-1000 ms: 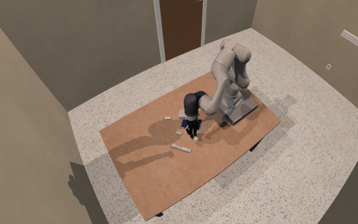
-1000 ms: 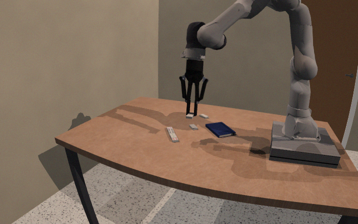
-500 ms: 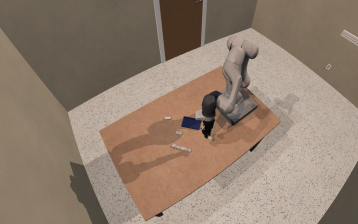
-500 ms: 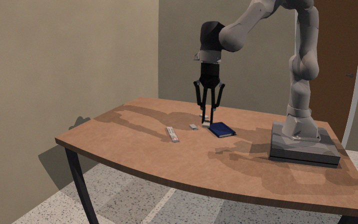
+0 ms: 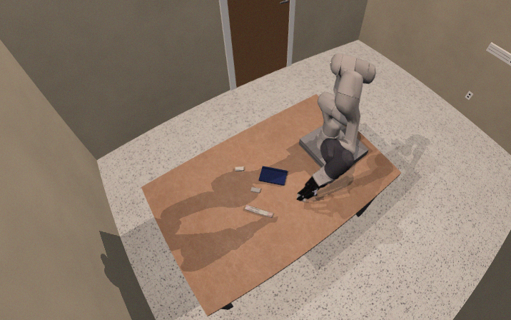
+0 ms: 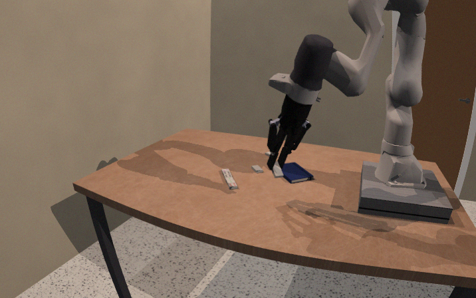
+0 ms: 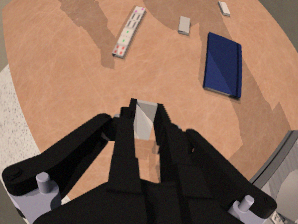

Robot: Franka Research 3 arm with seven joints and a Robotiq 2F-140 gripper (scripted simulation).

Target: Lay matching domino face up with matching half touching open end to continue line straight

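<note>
The domino lies 40 mm below my hand. Round my hand: dark blue book 250 mm to the right, 140 mm below, 10 mm ahead.
</note>
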